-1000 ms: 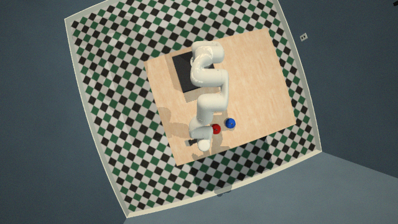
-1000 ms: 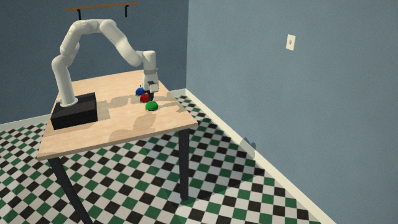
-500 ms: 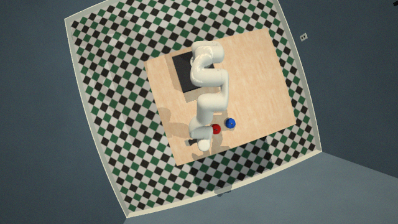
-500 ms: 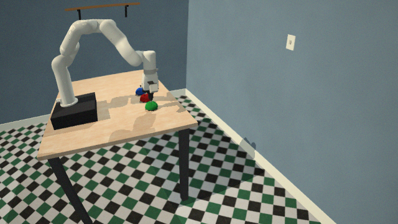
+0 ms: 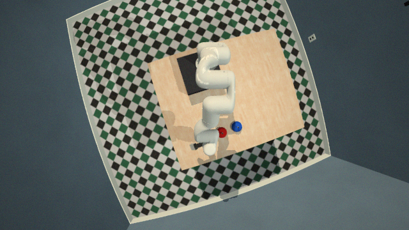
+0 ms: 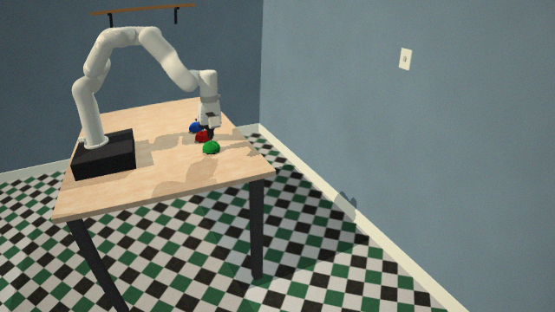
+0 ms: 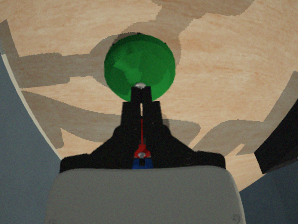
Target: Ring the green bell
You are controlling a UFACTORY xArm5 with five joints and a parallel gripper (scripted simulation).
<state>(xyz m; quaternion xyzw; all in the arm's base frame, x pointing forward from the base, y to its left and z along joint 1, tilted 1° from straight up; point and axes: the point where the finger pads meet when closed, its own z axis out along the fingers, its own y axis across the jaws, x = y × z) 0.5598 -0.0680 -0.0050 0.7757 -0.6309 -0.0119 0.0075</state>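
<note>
Now: the green bell 50 mm below my hand. Round my hand: blue bell: 260 mm to the left, 50 mm behind, 40 mm below; red bell: 130 mm to the left, 40 mm below, 30 mm behind.
</note>
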